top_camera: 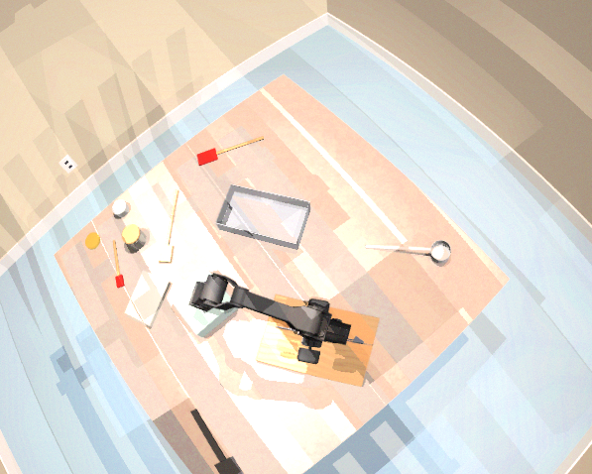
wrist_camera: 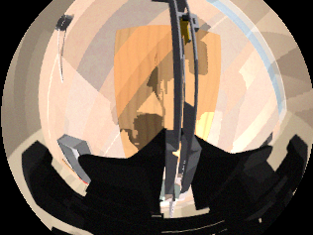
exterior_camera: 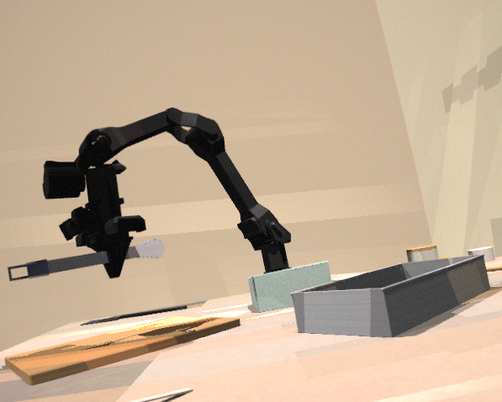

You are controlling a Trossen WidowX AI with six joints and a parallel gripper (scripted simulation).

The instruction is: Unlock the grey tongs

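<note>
Right now my gripper tip is 12 cm above the wooden board and 1 cm short of it. From my gripper tip the other things lie so: grey roasting tin 48 cm to the left, 10 cm below, 8 cm ahead; jar 70 cm to the left, 38 cm behind, 9 cm below; dark tool 49 cm behind, 17 cm to the right, 12 cm below.
</note>
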